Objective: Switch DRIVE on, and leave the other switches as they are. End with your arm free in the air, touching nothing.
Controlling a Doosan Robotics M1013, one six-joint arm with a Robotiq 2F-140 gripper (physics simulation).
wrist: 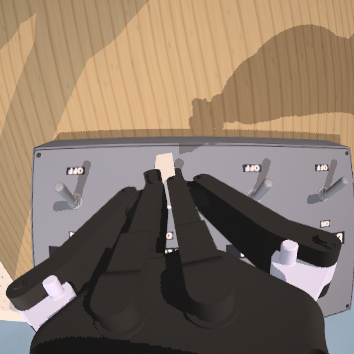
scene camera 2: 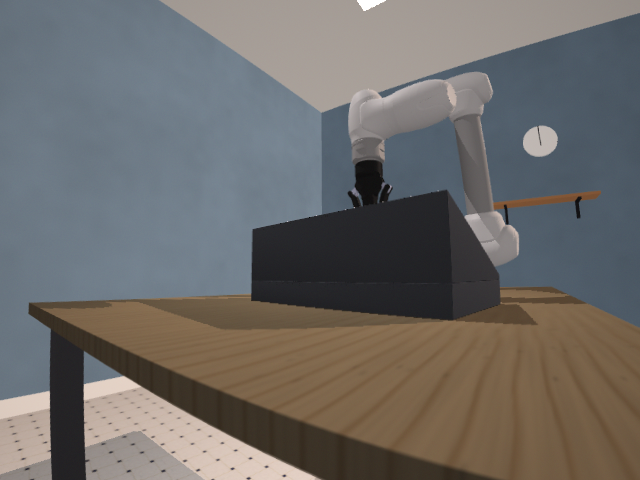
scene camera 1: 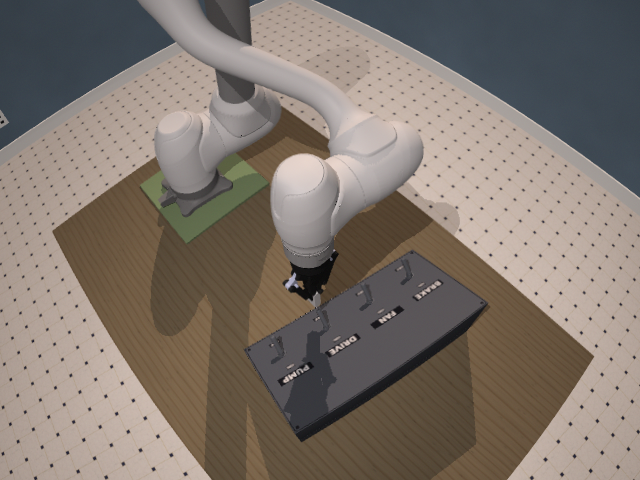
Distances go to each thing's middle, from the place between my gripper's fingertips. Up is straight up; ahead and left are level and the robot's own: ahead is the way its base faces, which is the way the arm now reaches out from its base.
The dark grey switch panel point(scene camera 2: 417, 256) lies 13 cm ahead of my hand, 5 cm to the left of it and 5 cm below it.
